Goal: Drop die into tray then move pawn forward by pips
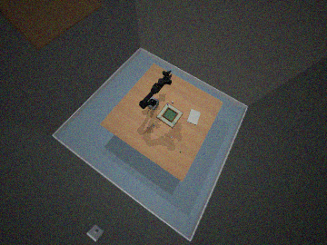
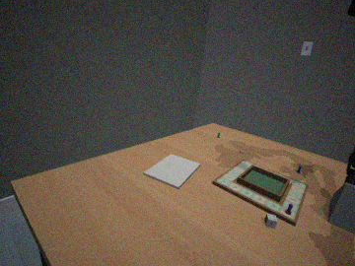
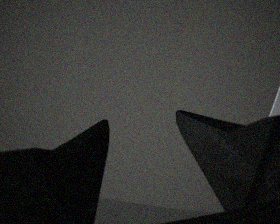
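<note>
Now: the white die 10 cm ahead of my gripper tip and 60 cm below it. From my gripper tip the other things lie so: blue pawn (3 cm ahead, 45 cm to the right, 60 cm below); then green dice tray (15 cm ahead, 20 cm to the right, 61 cm below); then purple pawn (6 cm ahead, 7 cm to the right, 59 cm below).
</note>
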